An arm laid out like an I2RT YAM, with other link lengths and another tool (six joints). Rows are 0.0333 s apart.
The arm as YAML. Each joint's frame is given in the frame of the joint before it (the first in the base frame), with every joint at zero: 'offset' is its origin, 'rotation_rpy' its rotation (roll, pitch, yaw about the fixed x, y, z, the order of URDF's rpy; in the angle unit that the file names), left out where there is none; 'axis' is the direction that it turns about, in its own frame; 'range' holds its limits. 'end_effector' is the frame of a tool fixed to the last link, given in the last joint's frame.
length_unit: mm
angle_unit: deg
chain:
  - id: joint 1
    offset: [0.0, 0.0, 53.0]
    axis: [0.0, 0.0, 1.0]
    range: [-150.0, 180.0]
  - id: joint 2
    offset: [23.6, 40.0, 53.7]
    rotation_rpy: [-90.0, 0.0, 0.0]
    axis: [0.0, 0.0, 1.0]
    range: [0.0, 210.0]
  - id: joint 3
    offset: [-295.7, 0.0, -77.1]
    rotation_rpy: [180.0, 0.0, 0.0]
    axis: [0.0, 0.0, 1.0]
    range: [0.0, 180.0]
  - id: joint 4
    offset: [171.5, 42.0, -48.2]
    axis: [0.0, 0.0, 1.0]
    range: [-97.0, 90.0]
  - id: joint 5
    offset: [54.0, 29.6, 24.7]
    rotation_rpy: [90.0, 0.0, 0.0]
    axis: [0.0, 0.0, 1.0]
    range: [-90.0, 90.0]
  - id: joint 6
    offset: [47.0, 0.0, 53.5]
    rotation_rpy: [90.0, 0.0, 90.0]
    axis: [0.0, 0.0, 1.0]
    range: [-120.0, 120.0]
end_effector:
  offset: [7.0, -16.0, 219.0]
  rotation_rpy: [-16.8, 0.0, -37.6]
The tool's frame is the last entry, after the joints.
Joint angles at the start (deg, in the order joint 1, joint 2, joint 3, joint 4, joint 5, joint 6):
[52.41 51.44 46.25 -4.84 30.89 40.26]
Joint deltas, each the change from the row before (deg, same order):
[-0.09 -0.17 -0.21 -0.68 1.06 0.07]
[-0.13 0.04 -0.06 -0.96 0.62 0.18]
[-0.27 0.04 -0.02 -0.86 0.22 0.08]
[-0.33 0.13 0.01 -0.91 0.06 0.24]
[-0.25 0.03 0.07 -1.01 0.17 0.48]
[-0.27 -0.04 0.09 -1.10 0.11 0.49]
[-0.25 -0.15 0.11 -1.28 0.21 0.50]
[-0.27 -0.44 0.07 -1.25 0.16 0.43]
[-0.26 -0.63 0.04 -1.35 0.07 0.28]
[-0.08 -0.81 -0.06 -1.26 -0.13 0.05]
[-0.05 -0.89 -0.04 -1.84 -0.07 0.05]
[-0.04 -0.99 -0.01 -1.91 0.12 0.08]
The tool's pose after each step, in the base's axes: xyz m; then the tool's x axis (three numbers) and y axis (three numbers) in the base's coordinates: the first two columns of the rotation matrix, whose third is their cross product. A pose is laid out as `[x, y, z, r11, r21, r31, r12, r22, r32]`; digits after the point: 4 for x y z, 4 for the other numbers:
[0.3019, 0.1166, 0.2970, 0.3479, -0.9361, 0.0518, -0.3935, -0.1960, -0.8982]
[0.3024, 0.1123, 0.2923, 0.3360, -0.9399, 0.0603, -0.4057, -0.2022, -0.8913]
[0.3026, 0.1091, 0.2881, 0.3284, -0.9421, 0.0683, -0.4161, -0.2092, -0.8849]
[0.3028, 0.1064, 0.2835, 0.3221, -0.9438, 0.0741, -0.4285, -0.2151, -0.8776]
[0.3026, 0.1033, 0.2794, 0.3146, -0.9462, 0.0757, -0.4413, -0.2164, -0.8709]
[0.3022, 0.0999, 0.2753, 0.3075, -0.9484, 0.0770, -0.4541, -0.2174, -0.8640]
[0.3014, 0.0958, 0.2712, 0.2991, -0.9509, 0.0791, -0.4674, -0.2183, -0.8567]
[0.3000, 0.0911, 0.2681, 0.2911, -0.9534, 0.0796, -0.4775, -0.2169, -0.8514]
[0.2979, 0.0863, 0.2651, 0.2851, -0.9550, 0.0818, -0.4863, -0.2177, -0.8462]
[0.2950, 0.0830, 0.2623, 0.2862, -0.9544, 0.0853, -0.4916, -0.2226, -0.8419]
[0.2913, 0.0786, 0.2576, 0.2873, -0.9533, 0.0936, -0.5013, -0.2329, -0.8333]
[0.2875, 0.0731, 0.2532, 0.2853, -0.9530, 0.1018, -0.5105, -0.2410, -0.8254]

